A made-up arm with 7 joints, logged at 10 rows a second.
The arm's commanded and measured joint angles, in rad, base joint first. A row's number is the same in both.
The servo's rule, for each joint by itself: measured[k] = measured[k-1] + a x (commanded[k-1-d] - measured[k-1]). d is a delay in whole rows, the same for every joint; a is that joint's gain. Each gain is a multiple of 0.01, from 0.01 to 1. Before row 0 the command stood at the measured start. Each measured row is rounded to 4 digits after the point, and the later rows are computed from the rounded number. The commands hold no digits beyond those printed.
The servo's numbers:
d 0
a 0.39 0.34 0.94 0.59 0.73 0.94 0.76
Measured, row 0:
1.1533, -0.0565, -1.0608, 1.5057, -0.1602, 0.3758, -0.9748
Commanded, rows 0 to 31:
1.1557, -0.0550, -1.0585, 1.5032, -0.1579, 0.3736, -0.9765
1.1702, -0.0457, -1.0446, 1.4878, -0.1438, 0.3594, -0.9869
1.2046, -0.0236, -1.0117, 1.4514, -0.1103, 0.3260, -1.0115
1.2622, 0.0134, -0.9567, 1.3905, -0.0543, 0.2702, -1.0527
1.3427, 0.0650, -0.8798, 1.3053, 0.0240, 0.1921, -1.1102
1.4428, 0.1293, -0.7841, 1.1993, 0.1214, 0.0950, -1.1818
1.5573, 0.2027, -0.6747, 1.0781, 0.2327, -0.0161, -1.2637
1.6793, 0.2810, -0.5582, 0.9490, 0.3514, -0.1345, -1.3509
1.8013, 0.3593, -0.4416, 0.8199, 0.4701, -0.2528, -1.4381
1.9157, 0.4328, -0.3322, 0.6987, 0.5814, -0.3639, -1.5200
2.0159, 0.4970, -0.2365, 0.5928, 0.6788, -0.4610, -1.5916
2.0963, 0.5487, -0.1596, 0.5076, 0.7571, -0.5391, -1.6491
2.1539, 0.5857, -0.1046, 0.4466, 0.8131, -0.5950, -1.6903
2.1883, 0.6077, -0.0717, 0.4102, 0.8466, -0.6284, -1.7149
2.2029, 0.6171, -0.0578, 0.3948, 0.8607, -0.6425, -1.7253
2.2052, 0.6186, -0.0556, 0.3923, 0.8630, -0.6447, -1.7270
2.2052, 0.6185, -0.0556, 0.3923, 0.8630, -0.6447, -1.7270
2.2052, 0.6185, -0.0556, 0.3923, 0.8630, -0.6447, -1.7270
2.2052, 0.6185, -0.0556, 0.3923, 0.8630, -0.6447, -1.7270
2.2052, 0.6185, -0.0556, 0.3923, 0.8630, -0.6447, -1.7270
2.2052, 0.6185, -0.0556, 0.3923, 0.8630, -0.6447, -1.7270
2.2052, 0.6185, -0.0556, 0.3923, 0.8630, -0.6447, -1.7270
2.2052, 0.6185, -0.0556, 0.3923, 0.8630, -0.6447, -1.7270
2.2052, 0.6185, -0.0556, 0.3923, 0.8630, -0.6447, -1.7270
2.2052, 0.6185, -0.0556, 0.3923, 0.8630, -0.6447, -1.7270
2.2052, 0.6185, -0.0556, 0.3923, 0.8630, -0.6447, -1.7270
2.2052, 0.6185, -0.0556, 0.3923, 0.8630, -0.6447, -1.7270
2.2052, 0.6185, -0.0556, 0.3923, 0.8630, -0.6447, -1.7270
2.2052, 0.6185, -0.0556, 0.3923, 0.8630, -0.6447, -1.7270
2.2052, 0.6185, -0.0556, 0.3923, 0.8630, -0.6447, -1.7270
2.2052, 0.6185, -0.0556, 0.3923, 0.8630, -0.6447, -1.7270
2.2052, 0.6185, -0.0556, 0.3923, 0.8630, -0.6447, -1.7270
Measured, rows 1 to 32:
1.1542, -0.0560, -1.0586, 1.5042, -0.1585, 0.3737, -0.9761
1.1604, -0.0525, -1.0454, 1.4945, -0.1478, 0.3603, -0.9843
1.1776, -0.0427, -1.0137, 1.4691, -0.1204, 0.3281, -1.0050
1.2106, -0.0236, -0.9601, 1.4227, -0.0721, 0.2737, -1.0413
1.2621, 0.0065, -0.8846, 1.3534, -0.0019, 0.1970, -1.0937
1.3326, 0.0483, -0.7901, 1.2625, 0.0881, 0.1011, -1.1607
1.4202, 0.1008, -0.6816, 1.1537, 0.1937, -0.0091, -1.2390
1.5212, 0.1621, -0.5656, 1.0329, 0.3088, -0.1270, -1.3240
1.6304, 0.2291, -0.4490, 0.9072, 0.4265, -0.2453, -1.4107
1.7417, 0.2984, -0.3392, 0.7842, 0.5396, -0.3568, -1.4938
1.8486, 0.3659, -0.2427, 0.6713, 0.6412, -0.4547, -1.5681
1.9452, 0.4281, -0.1646, 0.5747, 0.7258, -0.5340, -1.6297
2.0266, 0.4817, -0.1082, 0.4991, 0.7895, -0.5913, -1.6758
2.0897, 0.5245, -0.0739, 0.4466, 0.8312, -0.6262, -1.7055
2.1338, 0.5560, -0.0588, 0.4160, 0.8527, -0.6415, -1.7205
2.1616, 0.5773, -0.0558, 0.4020, 0.8602, -0.6445, -1.7254
2.1786, 0.5913, -0.0556, 0.3963, 0.8622, -0.6447, -1.7266
2.1890, 0.6005, -0.0556, 0.3939, 0.8628, -0.6447, -1.7269
2.1953, 0.6066, -0.0556, 0.3930, 0.8629, -0.6447, -1.7270
2.1992, 0.6106, -0.0556, 0.3926, 0.8630, -0.6447, -1.7270
2.2015, 0.6133, -0.0556, 0.3924, 0.8630, -0.6447, -1.7270
2.2029, 0.6151, -0.0556, 0.3923, 0.8630, -0.6447, -1.7270
2.2038, 0.6163, -0.0556, 0.3923, 0.8630, -0.6447, -1.7270
2.2043, 0.6170, -0.0556, 0.3923, 0.8630, -0.6447, -1.7270
2.2047, 0.6175, -0.0556, 0.3923, 0.8630, -0.6447, -1.7270
2.2049, 0.6178, -0.0556, 0.3923, 0.8630, -0.6447, -1.7270
2.2050, 0.6180, -0.0556, 0.3923, 0.8630, -0.6447, -1.7270
2.2051, 0.6182, -0.0556, 0.3923, 0.8630, -0.6447, -1.7270
2.2051, 0.6183, -0.0556, 0.3923, 0.8630, -0.6447, -1.7270
2.2051, 0.6184, -0.0556, 0.3923, 0.8630, -0.6447, -1.7270
2.2051, 0.6184, -0.0556, 0.3923, 0.8630, -0.6447, -1.7270
2.2051, 0.6184, -0.0556, 0.3923, 0.8630, -0.6447, -1.7270

